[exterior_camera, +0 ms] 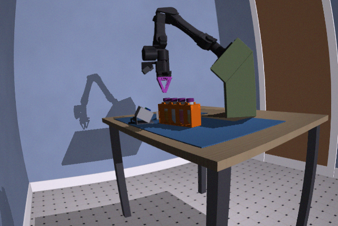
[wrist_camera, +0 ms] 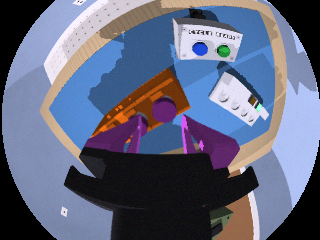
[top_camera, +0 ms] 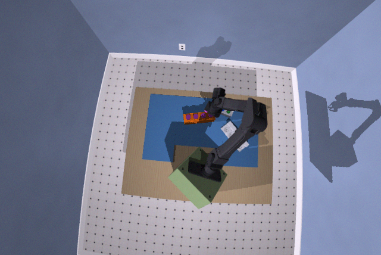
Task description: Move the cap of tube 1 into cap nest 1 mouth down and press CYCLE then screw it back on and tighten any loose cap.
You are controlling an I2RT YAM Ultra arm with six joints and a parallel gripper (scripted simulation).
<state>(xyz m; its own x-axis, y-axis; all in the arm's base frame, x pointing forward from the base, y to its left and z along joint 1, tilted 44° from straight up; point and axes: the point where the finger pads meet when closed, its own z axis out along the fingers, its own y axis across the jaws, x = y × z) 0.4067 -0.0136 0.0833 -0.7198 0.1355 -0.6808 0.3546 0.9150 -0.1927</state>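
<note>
Right now the green key READY is 13 cm to the right of my hand, 9 cm below it and 3 cm ahead of it. Also, from my hand: blue key CYCLE: 9 cm to the right, 9 cm below, 5 cm ahead; grey key box: 11 cm to the right, 10 cm below, 5 cm ahead.
</note>
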